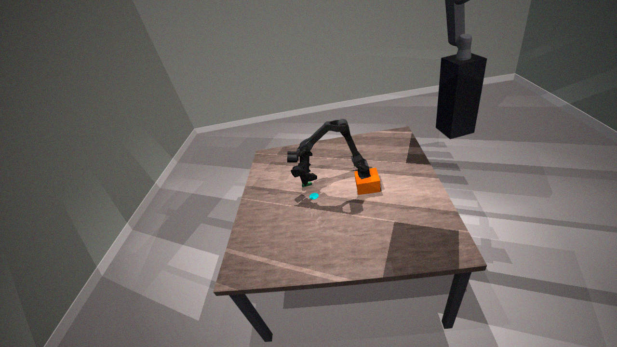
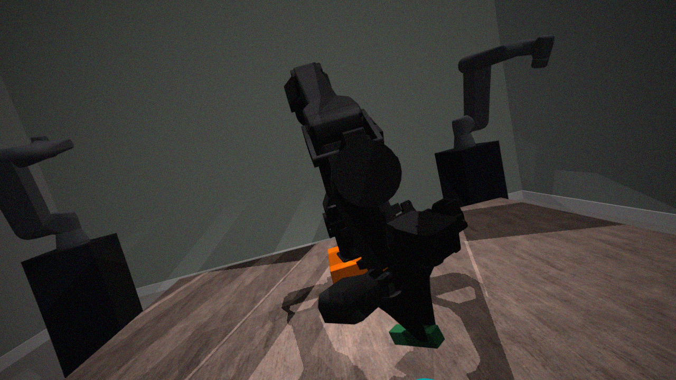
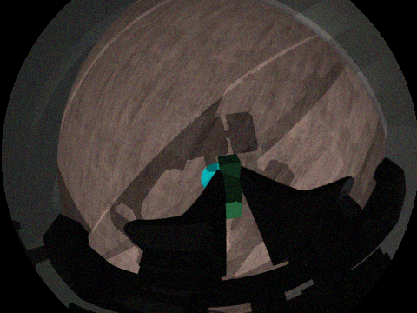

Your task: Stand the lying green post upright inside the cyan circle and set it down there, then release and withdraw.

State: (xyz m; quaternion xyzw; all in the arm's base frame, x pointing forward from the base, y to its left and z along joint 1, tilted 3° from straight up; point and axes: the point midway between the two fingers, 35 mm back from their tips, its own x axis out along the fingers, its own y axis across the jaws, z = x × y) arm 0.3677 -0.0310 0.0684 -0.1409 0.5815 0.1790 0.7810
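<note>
Right now my gripper tip is 40 mm past the cyan circle and 110 mm above it. Round my gripper tip: green post 20 mm behind, 10 mm to the right, 10 mm below.
</note>
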